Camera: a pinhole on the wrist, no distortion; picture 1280 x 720 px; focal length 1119.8 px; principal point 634.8 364.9 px. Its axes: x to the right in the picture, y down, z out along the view. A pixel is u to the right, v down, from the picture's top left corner.
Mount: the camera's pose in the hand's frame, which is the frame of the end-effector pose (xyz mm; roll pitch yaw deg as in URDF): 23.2 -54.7 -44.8 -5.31 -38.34 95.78
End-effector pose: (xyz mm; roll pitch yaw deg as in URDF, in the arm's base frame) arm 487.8 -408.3 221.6 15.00 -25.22 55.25
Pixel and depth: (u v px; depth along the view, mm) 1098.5 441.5 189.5
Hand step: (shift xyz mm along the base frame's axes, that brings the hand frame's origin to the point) 92.0 -126.1 104.9
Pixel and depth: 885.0 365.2 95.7
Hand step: 92.4 -52.1 22.8
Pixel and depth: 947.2 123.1 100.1
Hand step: 100.1 -39.4 40.4
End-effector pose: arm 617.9 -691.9 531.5 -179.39 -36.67 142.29
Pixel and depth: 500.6 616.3 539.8
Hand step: -359.4 -291.8 -324.0
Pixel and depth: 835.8 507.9 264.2
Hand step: -187.9 -89.8 -162.8
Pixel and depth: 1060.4 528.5 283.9
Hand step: -183.7 -50.1 -212.9
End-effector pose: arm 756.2 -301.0 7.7 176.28 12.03 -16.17
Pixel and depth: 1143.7 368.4 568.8
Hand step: -81.8 201.9 -556.1
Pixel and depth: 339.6 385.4 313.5
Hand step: 64.9 298.5 -167.8
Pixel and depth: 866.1 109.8 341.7
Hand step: 76.2 177.2 -296.0
